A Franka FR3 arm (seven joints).
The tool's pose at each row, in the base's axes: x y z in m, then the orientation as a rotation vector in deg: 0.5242 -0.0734 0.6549 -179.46 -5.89 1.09; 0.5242 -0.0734 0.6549 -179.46 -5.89 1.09; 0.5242 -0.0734 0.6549 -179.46 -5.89 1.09; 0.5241 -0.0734 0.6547 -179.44 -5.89 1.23; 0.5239 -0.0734 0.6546 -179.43 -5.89 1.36; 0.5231 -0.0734 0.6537 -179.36 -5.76 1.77; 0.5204 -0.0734 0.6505 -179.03 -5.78 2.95; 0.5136 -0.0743 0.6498 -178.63 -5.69 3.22; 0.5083 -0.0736 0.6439 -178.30 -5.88 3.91; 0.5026 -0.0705 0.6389 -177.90 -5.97 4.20; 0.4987 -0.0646 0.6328 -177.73 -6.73 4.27; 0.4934 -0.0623 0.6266 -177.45 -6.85 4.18; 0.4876 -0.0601 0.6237 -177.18 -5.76 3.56; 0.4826 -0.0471 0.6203 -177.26 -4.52 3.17; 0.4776 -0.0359 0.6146 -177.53 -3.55 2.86; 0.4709 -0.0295 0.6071 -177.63 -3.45 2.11
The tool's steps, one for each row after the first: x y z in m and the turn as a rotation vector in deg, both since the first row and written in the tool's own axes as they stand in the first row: 0.0000 0.0000 0.0000 0.00 0.00 0.00; 0.0000 0.0000 0.0000 0.00 0.00 0.00; -0.0001 0.0000 0.0002 0.02 -0.09 0.00; -0.0003 0.0000 0.0003 0.03 -0.17 0.00; -0.0011 -0.0001 0.0012 0.11 -0.43 0.08; -0.0037 -0.0002 0.0044 0.45 -1.18 0.06; -0.0106 0.0002 0.0052 0.86 -1.34 0.11; -0.0157 -0.0008 0.0112 1.18 -1.78 -0.02; -0.0212 -0.0042 0.0163 1.57 -1.96 -0.09; -0.0246 -0.0103 0.0225 1.71 -2.00 -0.58; -0.0297 -0.0129 0.0288 1.99 -1.94 -0.67; -0.0353 -0.0154 0.0317 2.30 -1.53 0.03; -0.0394 -0.0287 0.0353 2.26 -1.28 0.83; -0.0436 -0.0401 0.0411 2.02 -1.08 1.46; -0.0497 -0.0469 0.0488 1.91 -0.60 1.52
